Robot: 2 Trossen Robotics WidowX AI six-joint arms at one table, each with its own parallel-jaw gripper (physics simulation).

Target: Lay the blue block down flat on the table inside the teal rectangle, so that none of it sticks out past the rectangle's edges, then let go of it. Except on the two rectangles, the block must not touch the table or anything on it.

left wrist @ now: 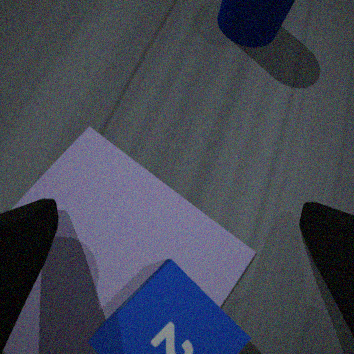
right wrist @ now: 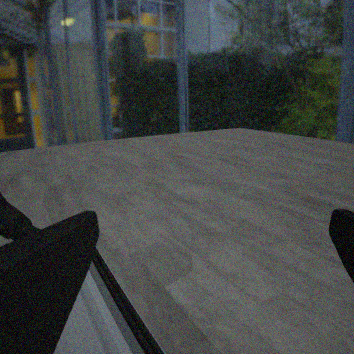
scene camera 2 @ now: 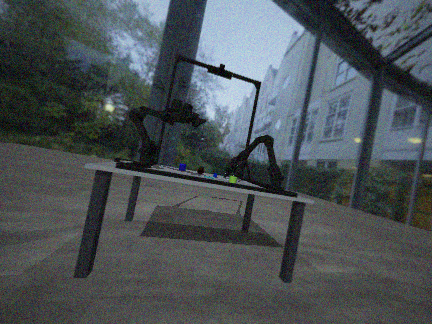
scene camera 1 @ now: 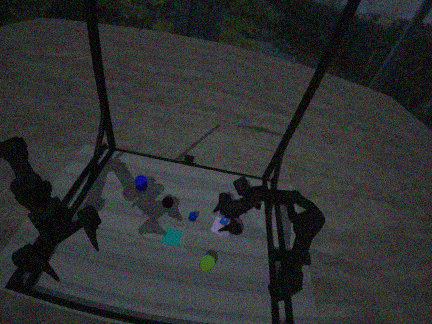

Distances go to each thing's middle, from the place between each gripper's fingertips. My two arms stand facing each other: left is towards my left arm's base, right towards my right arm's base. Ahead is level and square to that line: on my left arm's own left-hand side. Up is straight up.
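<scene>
My left gripper: 20 mm short of the lilac rectangle (left wrist: 117,223), 30 mm to the right of it.
Lilac rectangle: 38 cm behind my right hand, 31 cm to the left of it, 34 cm below it. By its middle, the rectangle is nearer to my left gripper than to my right hand.
</scene>
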